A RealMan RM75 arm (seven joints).
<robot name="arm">
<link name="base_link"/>
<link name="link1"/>
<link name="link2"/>
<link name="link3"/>
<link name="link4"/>
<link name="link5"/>
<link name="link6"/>
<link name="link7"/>
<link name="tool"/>
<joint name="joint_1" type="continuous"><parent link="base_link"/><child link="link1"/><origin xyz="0.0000 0.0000 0.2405"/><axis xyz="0 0 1"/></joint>
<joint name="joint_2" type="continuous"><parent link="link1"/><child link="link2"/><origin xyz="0.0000 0.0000 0.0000"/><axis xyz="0 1 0"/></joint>
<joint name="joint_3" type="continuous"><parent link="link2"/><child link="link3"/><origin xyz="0.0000 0.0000 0.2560"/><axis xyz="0 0 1"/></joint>
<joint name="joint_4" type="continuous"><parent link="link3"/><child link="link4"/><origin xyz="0.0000 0.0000 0.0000"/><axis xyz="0 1 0"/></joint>
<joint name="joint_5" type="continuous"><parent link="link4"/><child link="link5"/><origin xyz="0.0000 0.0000 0.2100"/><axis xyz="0 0 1"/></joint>
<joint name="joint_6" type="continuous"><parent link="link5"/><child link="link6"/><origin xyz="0.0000 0.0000 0.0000"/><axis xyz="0 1 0"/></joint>
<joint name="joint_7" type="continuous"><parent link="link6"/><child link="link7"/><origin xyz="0.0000 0.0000 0.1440"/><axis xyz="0 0 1"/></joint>
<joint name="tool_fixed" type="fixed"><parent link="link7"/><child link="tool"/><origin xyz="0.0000 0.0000 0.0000"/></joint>
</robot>
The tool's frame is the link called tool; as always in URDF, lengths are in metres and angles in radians. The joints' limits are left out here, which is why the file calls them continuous.
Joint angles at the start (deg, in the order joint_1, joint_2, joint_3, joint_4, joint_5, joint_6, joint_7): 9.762 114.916 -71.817 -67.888 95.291 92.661 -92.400
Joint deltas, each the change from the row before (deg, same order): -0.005 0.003 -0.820 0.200 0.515 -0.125 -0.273; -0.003 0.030 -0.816 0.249 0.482 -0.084 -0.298; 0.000 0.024 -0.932 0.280 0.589 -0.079 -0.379; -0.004 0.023 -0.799 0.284 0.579 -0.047 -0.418; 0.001 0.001 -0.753 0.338 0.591 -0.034 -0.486; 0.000 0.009 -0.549 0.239 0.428 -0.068 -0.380; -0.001 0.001 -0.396 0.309 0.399 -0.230 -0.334; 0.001 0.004 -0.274 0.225 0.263 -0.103 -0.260; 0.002 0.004 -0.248 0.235 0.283 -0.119 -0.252; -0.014 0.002 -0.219 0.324 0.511 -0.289 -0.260; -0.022 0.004 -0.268 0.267 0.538 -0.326 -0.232; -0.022 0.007 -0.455 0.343 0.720 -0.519 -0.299; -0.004 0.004 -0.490 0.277 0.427 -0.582 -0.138; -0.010 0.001 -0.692 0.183 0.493 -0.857 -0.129; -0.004 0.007 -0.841 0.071 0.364 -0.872 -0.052
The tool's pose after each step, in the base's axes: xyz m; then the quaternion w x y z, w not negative. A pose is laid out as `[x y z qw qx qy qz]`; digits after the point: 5 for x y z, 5 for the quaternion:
[0.21458 0.26802 0.03433 0.07565 -0.94670 0.10496 0.29499]
[0.21320 0.26695 0.03155 0.07053 -0.94645 0.10343 0.29759]
[0.21157 0.26567 0.02849 0.06474 -0.94609 0.10128 0.30079]
[0.21017 0.26449 0.02591 0.05994 -0.94557 0.09904 0.30414]
[0.20906 0.26335 0.02354 0.05562 -0.94498 0.09673 0.30752]
[0.20824 0.26260 0.02179 0.05291 -0.94453 0.09494 0.30993]
[0.20807 0.26246 0.02047 0.05258 -0.94384 0.09481 0.31212]
[0.20795 0.26222 0.01950 0.05195 -0.94341 0.09444 0.31362]
[0.20788 0.26207 0.01864 0.05167 -0.94288 0.09429 0.31530]
[0.20790 0.26242 0.01808 0.05337 -0.94157 0.09541 0.31858]
[0.20770 0.26278 0.01748 0.05505 -0.94024 0.09641 0.32190]
[0.20731 0.26331 0.01635 0.05715 -0.93855 0.09789 0.32599]
[0.20720 0.26383 0.01475 0.05855 -0.93768 0.10027 0.32752]
[0.20667 0.26467 0.01269 0.06069 -0.93690 0.10261 0.32863]
[0.20580 0.26520 0.01005 0.06135 -0.93672 0.10454 0.32844]

